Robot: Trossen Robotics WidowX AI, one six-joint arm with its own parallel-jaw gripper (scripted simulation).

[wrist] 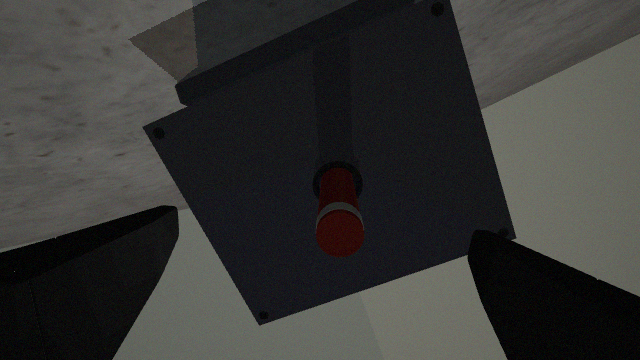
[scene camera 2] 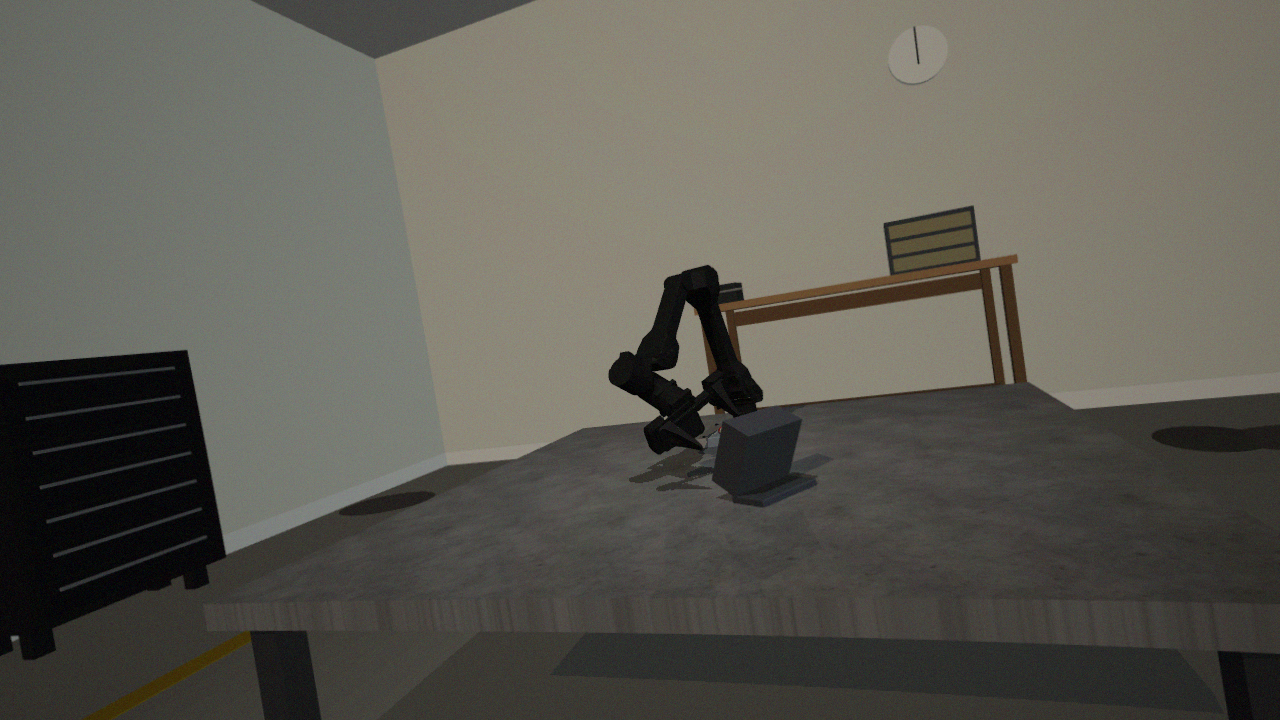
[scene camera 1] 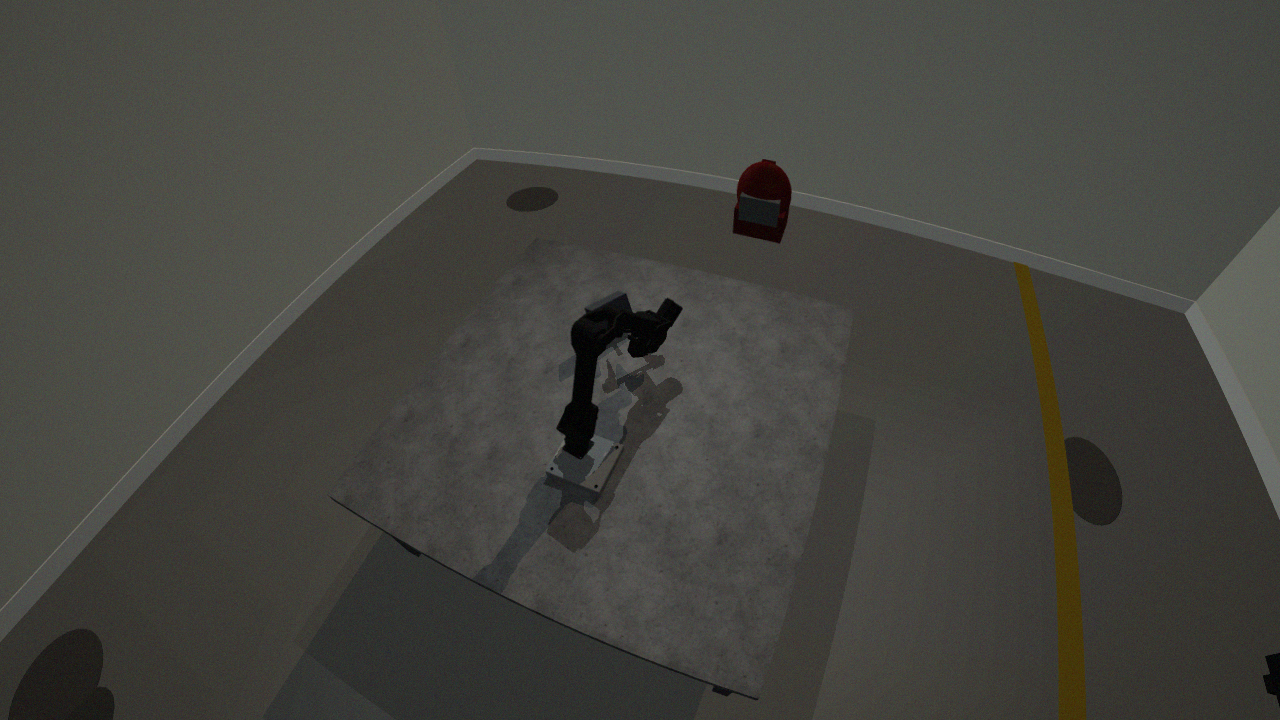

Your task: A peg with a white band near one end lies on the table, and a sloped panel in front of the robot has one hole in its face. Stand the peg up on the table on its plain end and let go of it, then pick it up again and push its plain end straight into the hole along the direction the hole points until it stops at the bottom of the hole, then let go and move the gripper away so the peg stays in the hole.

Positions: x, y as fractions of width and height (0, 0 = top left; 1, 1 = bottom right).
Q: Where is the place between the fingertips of my gripper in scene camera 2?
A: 0.56, 0.60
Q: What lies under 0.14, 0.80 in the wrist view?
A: My gripper.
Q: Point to a grey sloped panel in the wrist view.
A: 0.62, 0.28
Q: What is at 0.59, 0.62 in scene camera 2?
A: A grey sloped panel.
